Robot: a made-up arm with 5 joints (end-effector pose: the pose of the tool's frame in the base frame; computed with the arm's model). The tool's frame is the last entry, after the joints.
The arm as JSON. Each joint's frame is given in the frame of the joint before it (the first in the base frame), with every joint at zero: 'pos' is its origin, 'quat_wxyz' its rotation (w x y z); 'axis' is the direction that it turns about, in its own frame. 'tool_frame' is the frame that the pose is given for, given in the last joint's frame.
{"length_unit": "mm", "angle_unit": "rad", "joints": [
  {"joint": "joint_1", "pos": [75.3, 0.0, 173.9], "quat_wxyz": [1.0, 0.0, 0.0, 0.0], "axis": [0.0, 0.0, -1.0]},
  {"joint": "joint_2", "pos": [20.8, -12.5, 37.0], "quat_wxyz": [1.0, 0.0, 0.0, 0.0], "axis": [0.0, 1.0, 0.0]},
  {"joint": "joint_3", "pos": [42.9, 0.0, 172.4], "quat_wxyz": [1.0, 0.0, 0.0, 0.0], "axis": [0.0, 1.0, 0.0]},
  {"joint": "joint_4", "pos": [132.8, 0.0, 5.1], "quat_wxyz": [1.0, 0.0, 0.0, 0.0], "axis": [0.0, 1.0, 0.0]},
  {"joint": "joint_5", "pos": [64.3, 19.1, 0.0], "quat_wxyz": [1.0, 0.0, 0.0, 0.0], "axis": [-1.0, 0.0, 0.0]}
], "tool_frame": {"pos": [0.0, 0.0, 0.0], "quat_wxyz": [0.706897, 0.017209, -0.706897, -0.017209]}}
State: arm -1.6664 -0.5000 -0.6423 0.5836 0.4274
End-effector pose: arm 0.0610 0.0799 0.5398 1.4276 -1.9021 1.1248
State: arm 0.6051 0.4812 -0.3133 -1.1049 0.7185
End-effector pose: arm 0.3328 -0.1701 0.3785 -1.4927 -2.0155 0.0266
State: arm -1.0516 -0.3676 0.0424 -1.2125 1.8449
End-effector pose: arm 0.1317 0.1120 0.4987 -1.1409 -2.9215 0.0513
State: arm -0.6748 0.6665 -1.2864 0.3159 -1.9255
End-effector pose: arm 0.3270 0.2098 0.4204 1.9145 -0.4813 -0.8769
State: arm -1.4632 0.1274 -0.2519 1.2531 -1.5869
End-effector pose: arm 0.0949 0.2432 0.3399 0.4426 -0.0095 -0.1696
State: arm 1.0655 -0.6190 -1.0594 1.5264 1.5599
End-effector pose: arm 0.0810 0.0033 0.5174 -1.6652 -0.4832 0.3290
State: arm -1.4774 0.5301 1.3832 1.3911 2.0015
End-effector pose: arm 0.0726 0.0422 0.2216 -0.5328 -2.1988 -1.9011
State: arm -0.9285 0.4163 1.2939 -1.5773 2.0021
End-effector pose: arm 0.1779 0.1481 0.2105 -0.9560 -1.6993 2.2090
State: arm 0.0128 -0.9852 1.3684 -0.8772 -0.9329
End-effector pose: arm 0.1579 0.0055 0.3275 0.9882 -1.8780 -0.6045
